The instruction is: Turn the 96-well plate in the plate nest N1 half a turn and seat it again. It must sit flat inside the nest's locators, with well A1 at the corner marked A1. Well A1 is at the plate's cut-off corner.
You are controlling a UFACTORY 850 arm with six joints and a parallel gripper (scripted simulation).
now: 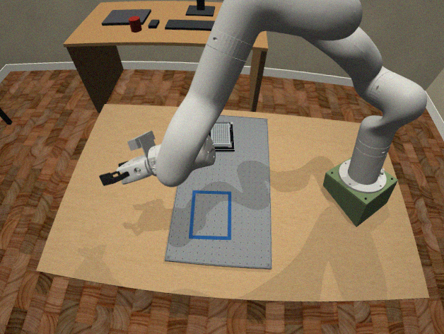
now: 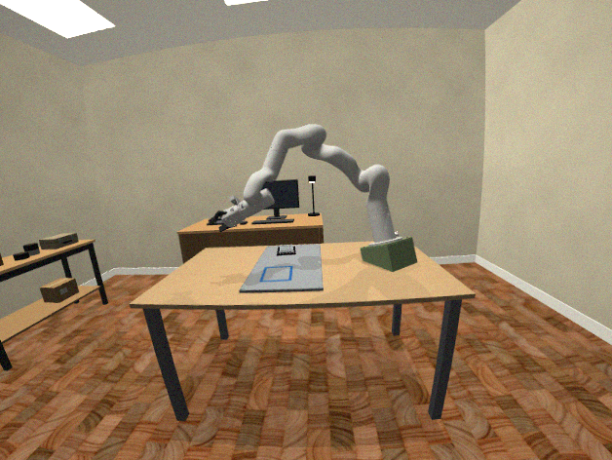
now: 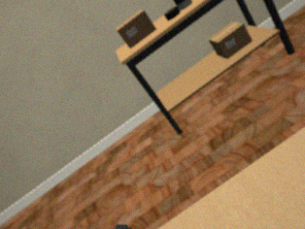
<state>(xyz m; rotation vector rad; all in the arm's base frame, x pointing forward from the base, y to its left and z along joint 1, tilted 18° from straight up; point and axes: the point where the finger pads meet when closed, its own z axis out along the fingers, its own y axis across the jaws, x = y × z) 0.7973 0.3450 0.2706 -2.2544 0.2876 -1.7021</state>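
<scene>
The 96-well plate lies 250 mm behind my hand, 410 mm to the right of it and 250 mm below it. From my hand the other things lie so: plate nest 250 mm behind, 410 mm to the right, 260 mm below.
</scene>
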